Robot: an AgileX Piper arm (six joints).
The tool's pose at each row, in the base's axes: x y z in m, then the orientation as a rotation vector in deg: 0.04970 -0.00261 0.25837 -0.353 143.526 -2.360; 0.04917 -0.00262 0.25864 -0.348 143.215 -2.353; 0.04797 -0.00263 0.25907 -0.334 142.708 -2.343; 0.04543 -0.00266 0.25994 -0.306 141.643 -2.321; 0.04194 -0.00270 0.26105 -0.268 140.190 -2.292; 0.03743 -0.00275 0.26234 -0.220 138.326 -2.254; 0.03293 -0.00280 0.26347 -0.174 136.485 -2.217; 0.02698 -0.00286 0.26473 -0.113 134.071 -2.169
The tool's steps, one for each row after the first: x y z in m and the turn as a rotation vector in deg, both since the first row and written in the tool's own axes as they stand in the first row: 0.00027 -0.00002 -0.00053 0.000 -0.311 0.009; 0.00098 -0.00005 -0.00159 0.003 -0.818 0.027; 0.00250 -0.00012 -0.00380 0.009 -1.883 0.064; 0.00465 -0.00021 -0.00676 0.017 -3.335 0.114; 0.00751 -0.00033 -0.01048 0.027 -5.199 0.179; 0.01046 -0.00044 -0.01406 0.037 -7.040 0.242; 0.01450 -0.00057 -0.01860 0.050 -9.453 0.326
